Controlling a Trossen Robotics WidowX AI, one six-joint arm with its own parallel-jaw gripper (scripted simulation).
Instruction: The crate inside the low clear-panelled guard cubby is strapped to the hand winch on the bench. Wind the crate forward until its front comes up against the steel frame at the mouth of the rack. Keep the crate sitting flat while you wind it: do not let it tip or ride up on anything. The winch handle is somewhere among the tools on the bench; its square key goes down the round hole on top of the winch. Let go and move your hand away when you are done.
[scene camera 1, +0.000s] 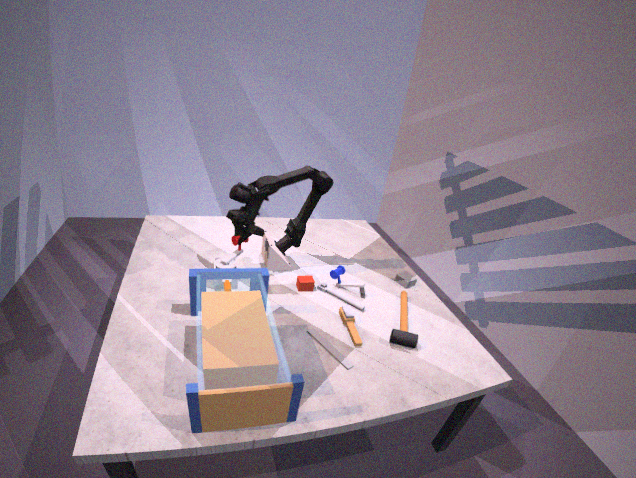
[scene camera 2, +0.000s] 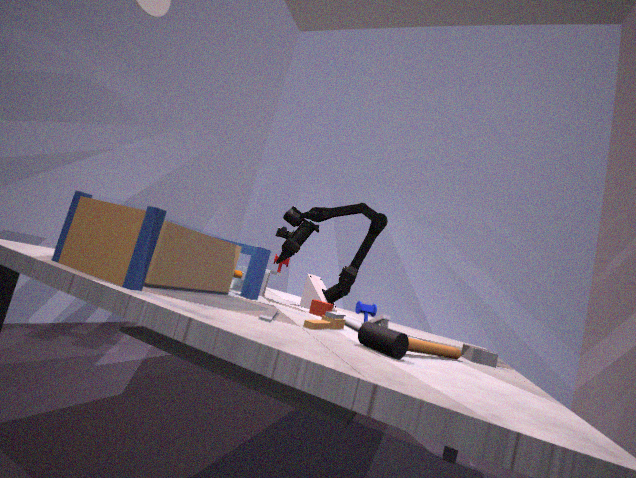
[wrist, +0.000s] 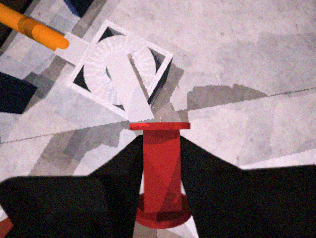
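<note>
The gripper (scene camera 1: 236, 243), (wrist: 158, 139). Red knob (wrist: 162, 201). Mallet (scene camera 2: 390, 342), out of frame in the wrist view. Clear-panelled cubby (scene camera 2: 135, 246), (scene camera 1: 244, 380).
</note>
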